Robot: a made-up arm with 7 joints.
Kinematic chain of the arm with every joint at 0, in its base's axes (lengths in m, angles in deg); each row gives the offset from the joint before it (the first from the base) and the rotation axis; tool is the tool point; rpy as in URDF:
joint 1: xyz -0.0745 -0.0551 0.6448 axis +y
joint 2: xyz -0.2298 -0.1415 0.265 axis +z
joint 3: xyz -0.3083 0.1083 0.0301 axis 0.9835 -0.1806 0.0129
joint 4: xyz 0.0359 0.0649 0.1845 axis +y
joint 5: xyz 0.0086 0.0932 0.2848 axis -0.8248 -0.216 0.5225
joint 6: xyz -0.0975 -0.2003 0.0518 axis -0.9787 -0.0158 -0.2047
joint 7: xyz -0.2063 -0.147 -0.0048 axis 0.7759 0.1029 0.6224
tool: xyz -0.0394 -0.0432 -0.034 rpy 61.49 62.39 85
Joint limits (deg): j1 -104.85..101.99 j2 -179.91..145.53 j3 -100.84..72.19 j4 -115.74..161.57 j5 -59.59..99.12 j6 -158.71..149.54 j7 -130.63..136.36
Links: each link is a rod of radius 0.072 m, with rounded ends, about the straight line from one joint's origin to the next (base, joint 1, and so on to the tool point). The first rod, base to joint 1, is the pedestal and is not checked.
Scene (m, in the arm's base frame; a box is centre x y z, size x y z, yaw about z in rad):
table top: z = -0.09
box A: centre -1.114 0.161 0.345 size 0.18 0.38 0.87 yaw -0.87
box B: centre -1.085 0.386 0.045 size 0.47 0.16 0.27 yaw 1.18
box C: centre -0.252 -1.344 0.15 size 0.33 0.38 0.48 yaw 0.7
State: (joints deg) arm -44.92 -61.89 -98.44 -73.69 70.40 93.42 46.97
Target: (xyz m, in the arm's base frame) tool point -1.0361 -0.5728 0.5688
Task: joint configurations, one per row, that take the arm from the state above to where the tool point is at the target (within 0.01 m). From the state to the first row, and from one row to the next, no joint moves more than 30 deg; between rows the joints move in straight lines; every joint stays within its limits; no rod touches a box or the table.
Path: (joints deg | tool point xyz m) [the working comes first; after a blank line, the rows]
Joints at the target: -28.48 20.28 -92.07 -114.20 72.82 89.55 44.19
Straight joint move there: touches box A.

1: -29.82 -48.05 -97.71 -80.70 68.56 68.49 45.85 | -0.8326 0.6576 0.7321
2: -14.72 -34.22 -96.99 -87.71 66.71 43.57 44.73 | -0.9925 0.5131 0.9306
3: 0.38 -20.38 -96.26 -94.72 64.87 18.64 43.62 | -1.0110 0.3073 1.2147
4: 15.48 -6.55 -95.54 -101.72 63.03 -6.29 42.50 | -0.8522 0.0784 1.4858
5: 30.58 7.29 -94.81 -108.73 61.18 -31.21 41.38 | -0.5539 -0.1346 1.6458
6: 45.68 21.13 -94.08 -115.74 59.34 -56.14 40.26 | -0.2067 -0.3021 1.6442
7: 25.88 23.16 -82.14 -115.74 47.48 -31.58 31.89 | -0.5002 -0.4299 1.5201
8: 6.08 25.20 -70.20 -115.74 35.62 -7.02 23.53 | -0.7214 -0.5589 1.2542
9: -13.72 27.23 -58.25 -115.74 23.75 17.55 15.16 | -0.8049 -0.6512 0.8893
10: -33.52 29.27 -46.31 -115.74 11.89 42.11 6.80 | -0.7252 -0.6768 0.5102
11: -31.84 26.27 -61.56 -115.23 32.20 57.92 19.26 | -0.8758 -0.6725 0.5267
12: -30.16 23.28 -76.82 -114.72 52.51 73.74 31.72 | -0.9778 -0.6298 0.5389
13: -28.48 20.28 -92.07 -114.20 72.82 89.55 44.19 | -1.0361 -0.5728 0.5688

